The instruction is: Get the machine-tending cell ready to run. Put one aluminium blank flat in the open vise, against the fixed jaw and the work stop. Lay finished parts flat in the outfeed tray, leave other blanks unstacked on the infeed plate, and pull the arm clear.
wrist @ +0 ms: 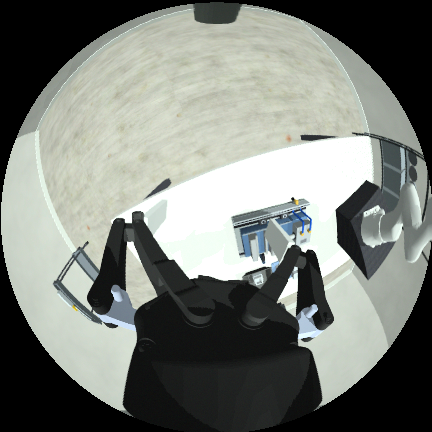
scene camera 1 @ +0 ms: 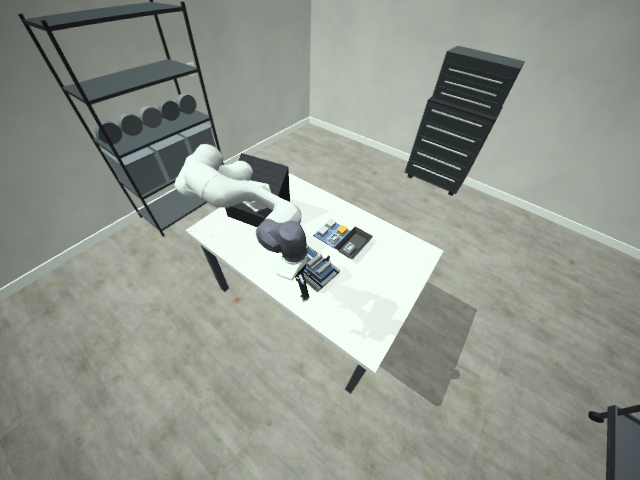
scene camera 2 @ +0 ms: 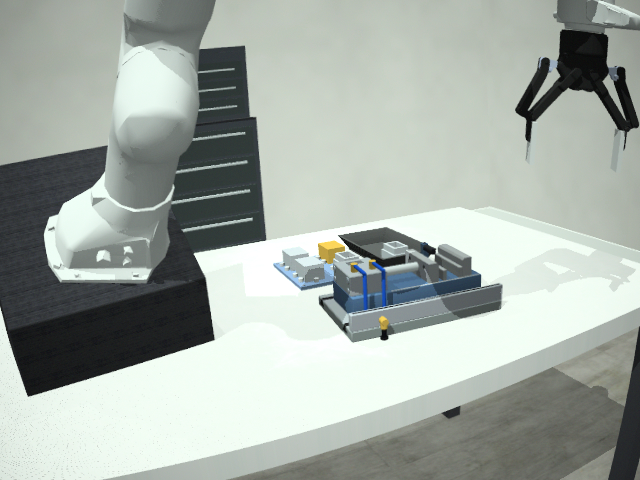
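Observation:
My gripper (scene camera 1: 303, 295) (scene camera 2: 571, 159) (wrist: 217, 217) is open and empty, high above the table and away from the vise. The blue vise (scene camera 2: 413, 297) (wrist: 245, 235) stands on a grey base; I make out no blank between its jaws, though the slot is partly hidden. The dark outfeed tray (scene camera 1: 363, 236) (scene camera 2: 367, 240) holds a hollow light part (scene camera 1: 349, 247) (scene camera 2: 394, 249) (wrist: 258, 278). On the blue infeed plate (scene camera 1: 324, 239) (scene camera 2: 294, 281) are two pale grey blocks (scene camera 1: 322, 232) (scene camera 2: 310, 267), an orange block (scene camera 1: 342, 229) (scene camera 2: 330, 250) and another hollow light part (scene camera 1: 333, 238) (scene camera 2: 346, 256).
A grey rail (scene camera 2: 429, 308) runs along the vise's side, with a small yellow-topped fitting (scene camera 2: 383, 324) in front. Blue hoses (scene camera 2: 384, 291) rise by the vise. The arm's base stands on a black block (scene camera 2: 103, 330) (wrist: 350, 225). A shelf rack and a drawer cabinet (scene camera 1: 449, 144) stand beyond the table.

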